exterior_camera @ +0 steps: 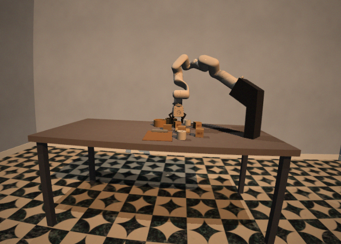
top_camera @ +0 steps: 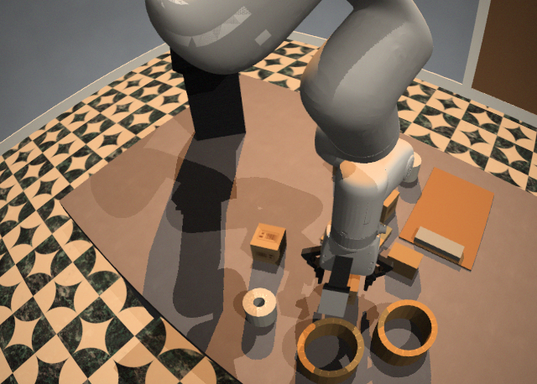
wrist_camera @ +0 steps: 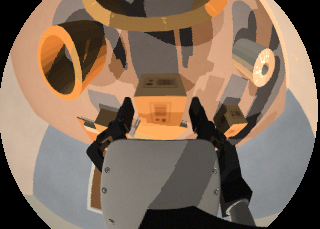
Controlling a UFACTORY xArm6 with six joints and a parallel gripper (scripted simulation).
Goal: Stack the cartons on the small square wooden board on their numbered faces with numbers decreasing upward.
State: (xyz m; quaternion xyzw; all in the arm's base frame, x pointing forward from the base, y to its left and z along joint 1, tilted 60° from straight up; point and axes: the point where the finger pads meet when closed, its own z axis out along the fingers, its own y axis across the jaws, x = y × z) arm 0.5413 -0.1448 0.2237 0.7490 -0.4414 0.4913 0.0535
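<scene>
The square wooden board lies 140 mm to the left of my hand, 40 mm below it and 10 mm behind it. The rest, counted from my hand: block 110 mm ahead, 100 mm to the left, 30 mm below; then pale cylinder 390 mm to the left, 60 mm ahead, 20 mm below.
</scene>
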